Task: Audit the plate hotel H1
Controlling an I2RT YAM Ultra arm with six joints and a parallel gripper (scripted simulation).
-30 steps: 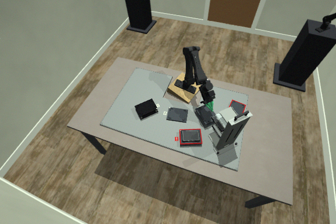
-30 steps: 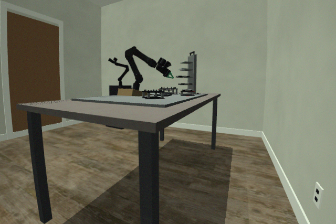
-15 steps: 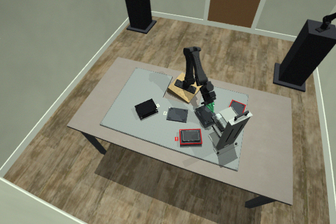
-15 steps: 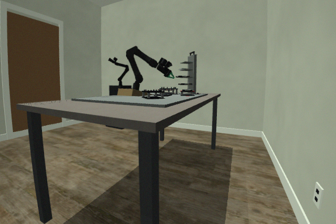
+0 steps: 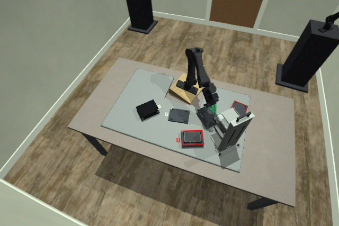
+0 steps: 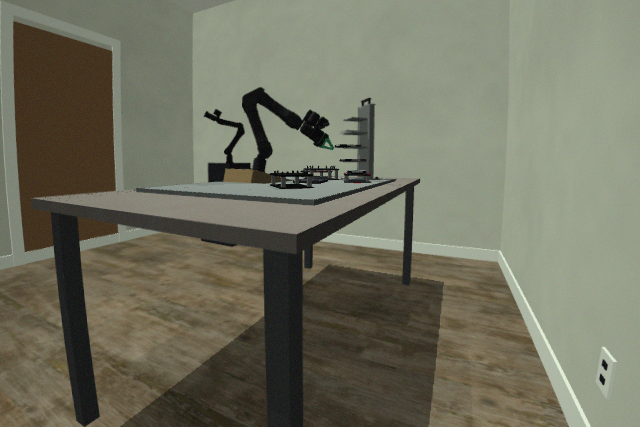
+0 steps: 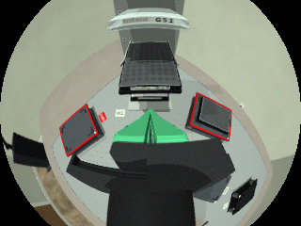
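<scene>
The pale plate labelled G51 is 80 mm ahead of my hand, 90 mm to the left of it and 90 mm above it.
</scene>
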